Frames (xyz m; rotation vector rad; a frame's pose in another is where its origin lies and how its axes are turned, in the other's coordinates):
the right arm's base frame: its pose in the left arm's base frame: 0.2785 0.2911 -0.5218 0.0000 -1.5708 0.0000
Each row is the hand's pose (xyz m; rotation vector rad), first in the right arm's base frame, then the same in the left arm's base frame.
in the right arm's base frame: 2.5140 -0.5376 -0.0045 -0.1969 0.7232 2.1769
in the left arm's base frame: 0.2830 -0.2465 1.9922 -1.6166 -0.2070 1.3484
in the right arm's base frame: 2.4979 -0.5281 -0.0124 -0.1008 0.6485 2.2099
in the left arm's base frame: 0.2909 -0.2370 1.9761 -1.5880 -0.2583 1.4494
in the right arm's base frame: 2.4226 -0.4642 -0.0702 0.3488 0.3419 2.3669
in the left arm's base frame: 0.3487 -0.1731 1.9008 -1.4341 -0.4082 1.9298
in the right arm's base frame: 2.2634 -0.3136 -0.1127 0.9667 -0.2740 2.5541
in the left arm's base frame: 0.3912 -0.0225 1.7416 -1.2062 -0.6277 2.6753
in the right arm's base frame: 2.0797 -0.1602 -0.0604 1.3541 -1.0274 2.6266
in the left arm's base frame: 0.3389 0.1309 1.5579 0.7922 0.6523 -2.4783
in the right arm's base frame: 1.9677 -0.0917 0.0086 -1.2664 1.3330 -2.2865
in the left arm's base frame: 0.2699 0.1994 1.4459 0.6207 0.6251 -2.1617
